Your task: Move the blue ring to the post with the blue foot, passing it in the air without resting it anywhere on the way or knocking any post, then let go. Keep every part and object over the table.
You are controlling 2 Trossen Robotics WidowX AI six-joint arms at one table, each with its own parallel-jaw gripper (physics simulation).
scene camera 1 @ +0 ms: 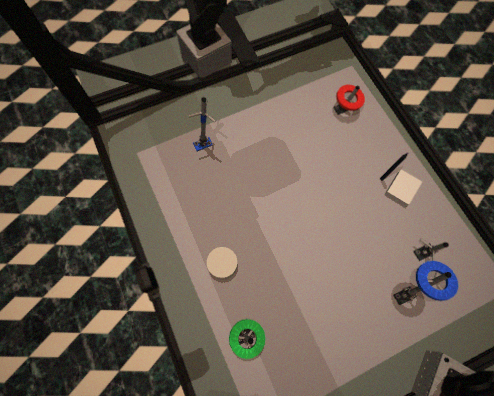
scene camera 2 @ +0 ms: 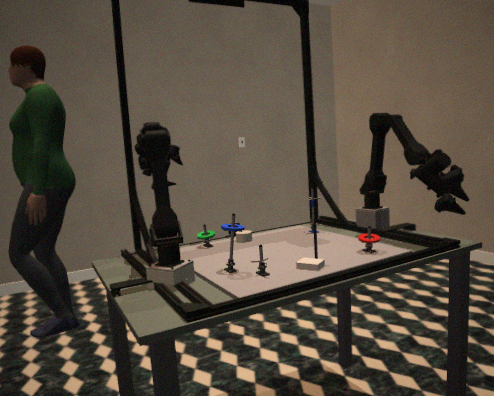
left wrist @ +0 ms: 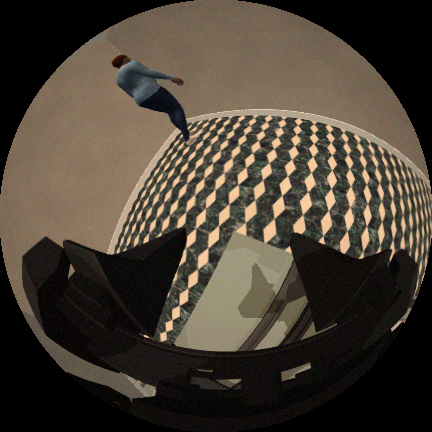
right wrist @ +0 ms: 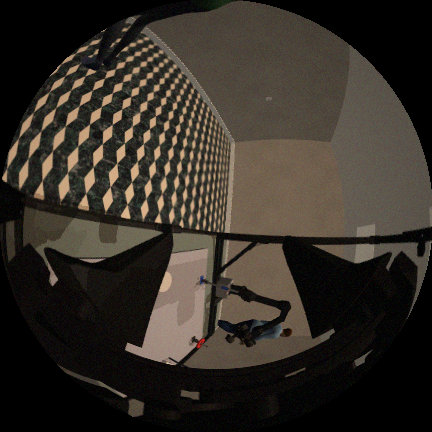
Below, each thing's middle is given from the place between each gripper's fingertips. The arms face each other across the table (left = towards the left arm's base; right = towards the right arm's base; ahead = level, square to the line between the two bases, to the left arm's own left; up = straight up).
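Scene:
Pale square block (scene camera 1: 404, 186): my left hand 57 cm to the left of it, 20 cm past it, 11 cm above it. Counted from my left hand: cream disc (scene camera 1: 221, 262), 65 cm behind, 50 cm to the right, 10 cm below; green ring (scene camera 1: 252, 352), 69 cm behind, 65 cm to the right, 8 cm below; blue ring (scene camera 1: 450, 290), 75 cm to the right, 34 cm behind, 1 cm above.
Counted from my right hand: green ring, 14 cm ahead, 2 cm to the left, 24 cm below; pale square block, 63 cm ahead, 11 cm to the left, 27 cm below; cream disc, 18 cm to the left, 18 cm ahead, 26 cm below; blue ring, 49 cm ahead, 7 cm to the right, 15 cm below.

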